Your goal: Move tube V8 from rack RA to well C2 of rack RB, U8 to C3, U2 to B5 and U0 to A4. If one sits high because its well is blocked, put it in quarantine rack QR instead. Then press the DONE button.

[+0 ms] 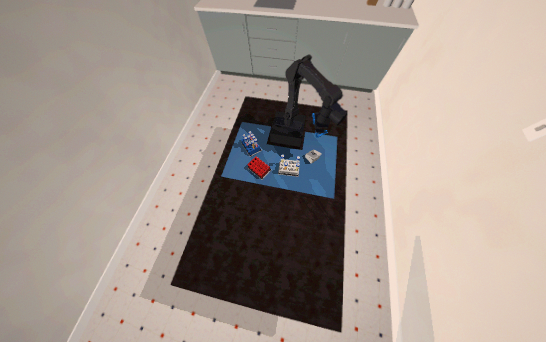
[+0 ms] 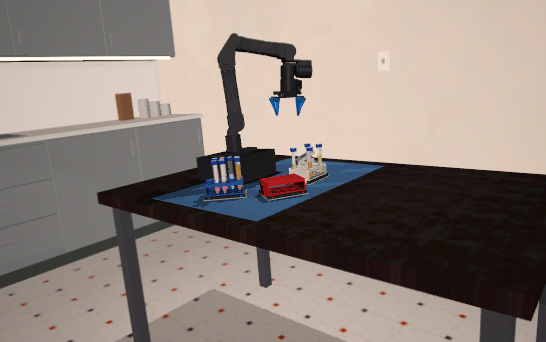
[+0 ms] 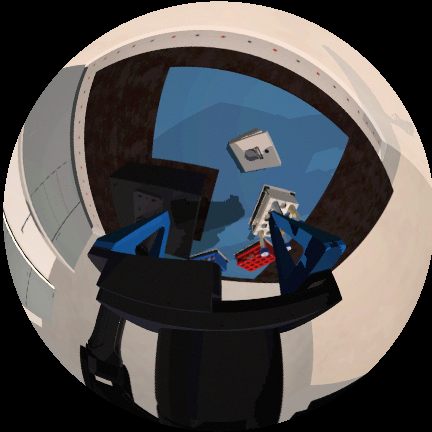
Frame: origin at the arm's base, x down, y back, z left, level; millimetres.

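Seen in the pictures: gripper, between the fingertips: (image 1: 315, 130) (image 2: 287, 115) (image 3: 218, 215); arm's base, origin of its link: (image 1: 288, 123) (image 2: 234, 153).
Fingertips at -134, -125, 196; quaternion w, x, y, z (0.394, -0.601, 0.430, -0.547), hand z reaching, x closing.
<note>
Pixels of each thing's top centre, then the offset from my fingertips to it, as dx, dy, dz. Level surfaces: height alone.
- blue rack, centre of its top: (image 2: 224, 180) (image 3: 206, 269) (image 1: 250, 142) +175, -87, -424
- white rack, centre of its top: (image 3: 275, 220) (image 2: 307, 165) (image 1: 289, 165) +175, -188, -106
- red rack, centre of its top: (image 2: 281, 178) (image 3: 257, 261) (image 1: 258, 165) +175, -246, -306
- pale box, centre of its top: (image 3: 257, 155) (image 2: 304, 150) (image 1: 314, 152) +148, -56, +34
- blue mat, height of its surface: dx +228
- dark table, height of its surface: dx +231
My gripper (image 1: 318, 127) (image 2: 288, 115) (image 3: 218, 215) is open and empty, high above the mat on the button box's side. A blue rack (image 1: 251, 146) (image 2: 209, 189) (image 3: 212, 260) holds several upright blue- or white-capped tubes. A white rack (image 1: 289, 173) (image 2: 297, 174) (image 3: 280, 194) holds several upright blue-capped tubes, some with yellow or orange contents. A red rack (image 1: 258, 168) (image 2: 282, 179) (image 3: 255, 260) between them shows no tubes. A pale box (image 1: 313, 156) (image 3: 267, 162) with a grey round part, apparently the DONE button, lies beside the white rack. Labels are too small to read.
The racks and the pale box stand on a blue mat (image 1: 320, 185) (image 2: 345, 175) (image 3: 200, 90) on the dark table (image 1: 270, 240) (image 2: 425, 215). The black arm base (image 1: 285, 138) (image 2: 250, 162) stands behind the racks. Cabinets (image 1: 320, 50) stand beyond the table.
</note>
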